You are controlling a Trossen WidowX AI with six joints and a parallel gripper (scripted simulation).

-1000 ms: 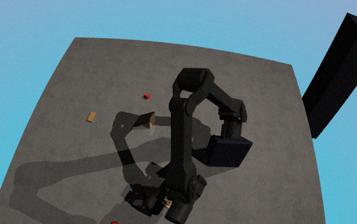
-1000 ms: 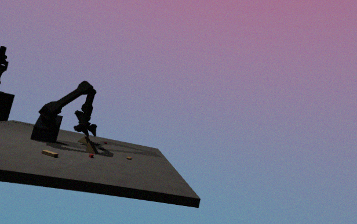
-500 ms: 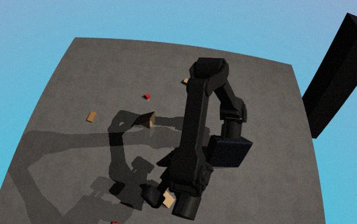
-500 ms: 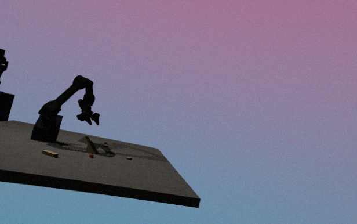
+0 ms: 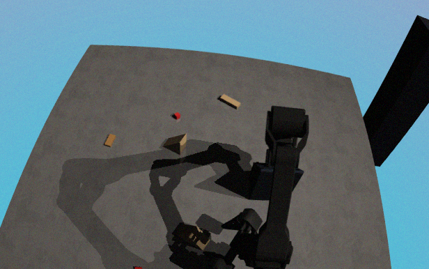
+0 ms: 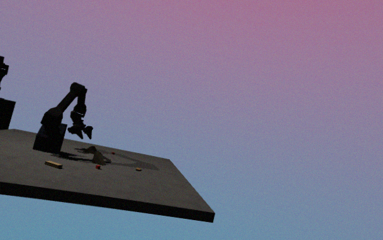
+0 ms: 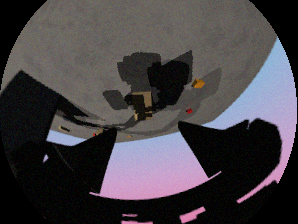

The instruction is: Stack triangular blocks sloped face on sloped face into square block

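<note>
The triangular block is 60 mm below my gripper tip, 60 mm ahead of it and 30 mm to the right of it. Round my gripper tip: long tan block (570 mm to the right, 80 mm below, 10 mm ahead); then small red cube (460 mm to the right, 190 mm ahead, 80 mm below).
</note>
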